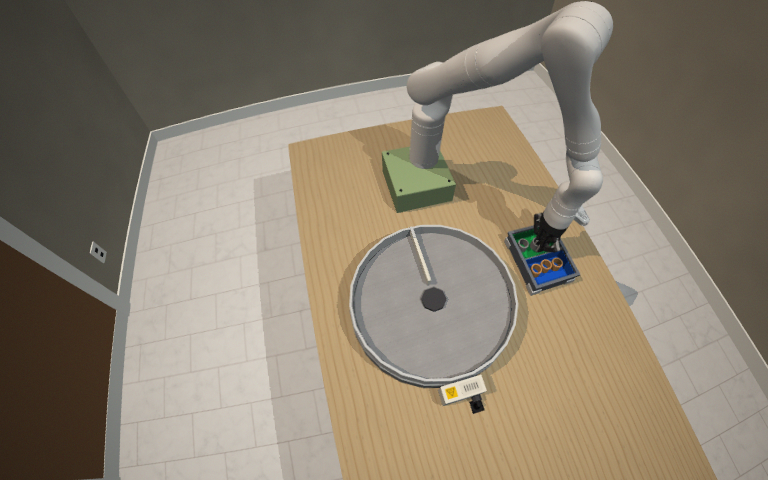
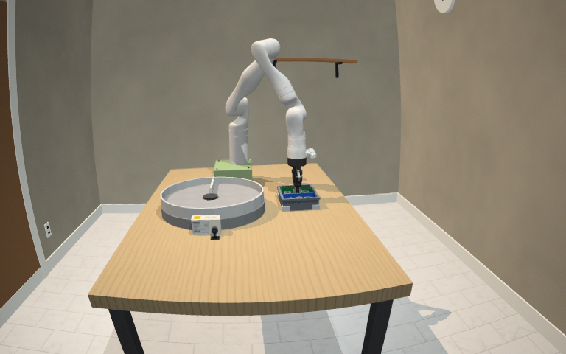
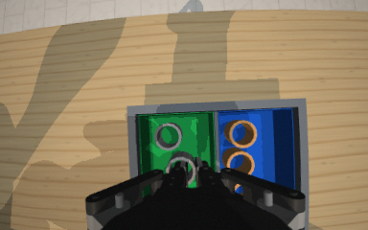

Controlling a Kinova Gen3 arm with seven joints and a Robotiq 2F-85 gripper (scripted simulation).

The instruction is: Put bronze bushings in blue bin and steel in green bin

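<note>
The blue bin is 3 cm ahead of my hand and 2 cm below it. The rest, counted from my hand: turntable: 34 cm to the right, 10 cm ahead, 1 cm above.
</note>
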